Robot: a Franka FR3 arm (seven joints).
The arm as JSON. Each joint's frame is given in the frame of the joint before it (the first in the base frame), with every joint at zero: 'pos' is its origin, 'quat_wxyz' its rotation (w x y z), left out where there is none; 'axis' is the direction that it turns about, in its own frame. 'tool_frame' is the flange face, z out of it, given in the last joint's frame.
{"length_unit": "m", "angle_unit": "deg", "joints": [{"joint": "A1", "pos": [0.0, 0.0, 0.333], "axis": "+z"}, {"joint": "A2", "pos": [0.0, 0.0, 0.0], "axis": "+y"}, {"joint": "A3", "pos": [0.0, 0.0, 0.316], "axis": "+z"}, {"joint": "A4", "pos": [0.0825, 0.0, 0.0], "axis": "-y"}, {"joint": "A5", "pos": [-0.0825, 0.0, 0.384], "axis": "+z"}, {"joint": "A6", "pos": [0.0, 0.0, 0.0], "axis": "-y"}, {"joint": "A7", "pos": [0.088, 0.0, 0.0], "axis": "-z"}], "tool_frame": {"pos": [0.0, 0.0, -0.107], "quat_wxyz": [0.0, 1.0, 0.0, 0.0]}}
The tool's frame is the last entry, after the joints.
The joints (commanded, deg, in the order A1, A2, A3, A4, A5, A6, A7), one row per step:
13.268, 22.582, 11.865, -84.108, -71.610, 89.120, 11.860
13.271, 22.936, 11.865, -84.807, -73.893, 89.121, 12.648
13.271, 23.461, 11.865, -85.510, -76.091, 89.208, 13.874
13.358, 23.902, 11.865, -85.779, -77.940, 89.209, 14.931
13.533, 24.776, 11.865, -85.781, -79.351, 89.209, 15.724
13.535, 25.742, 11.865, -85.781, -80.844, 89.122, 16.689
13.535, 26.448, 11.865, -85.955, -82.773, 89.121, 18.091
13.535, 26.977, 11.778, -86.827, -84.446, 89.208, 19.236
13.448, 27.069, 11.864, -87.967, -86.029, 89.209, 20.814
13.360, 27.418, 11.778, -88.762, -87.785, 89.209, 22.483
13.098, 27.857, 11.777, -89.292, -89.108, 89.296, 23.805
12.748, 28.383, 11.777, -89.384, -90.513, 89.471, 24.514
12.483, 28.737, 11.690, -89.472, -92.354, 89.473, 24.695
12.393, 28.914, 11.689, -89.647, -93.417, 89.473, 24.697
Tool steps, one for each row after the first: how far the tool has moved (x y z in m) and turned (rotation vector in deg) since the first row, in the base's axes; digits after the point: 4 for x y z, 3 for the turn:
0.0016, -0.0007, -0.0060, -2.110, -0.666, 0.437
0.0035, -0.0010, -0.0141, -3.999, -1.541, 0.849
0.0054, -0.0003, -0.0183, -5.457, -2.590, 1.234
0.0081, 0.0020, -0.0263, -6.594, -3.051, 1.677
0.0114, 0.0021, -0.0352, -7.795, -3.596, 1.890
0.0142, 0.0022, -0.0417, -9.175, -4.835, 2.265
0.0150, 0.0016, -0.0522, -10.626, -5.288, 2.797
0.0140, 0.0013, -0.0597, -11.804, -6.262, 3.241
0.0146, -0.0004, -0.0673, -13.063, -7.458, 3.611
0.0160, -0.0031, -0.0746, -13.911, -8.290, 3.867
0.0189, -0.0064, -0.0794, -14.831, -8.894, 4.243
0.0217, -0.0098, -0.0813, -16.360, -9.366, 4.804
0.0226, -0.0105, -0.0830, -17.280, -9.466, 5.291

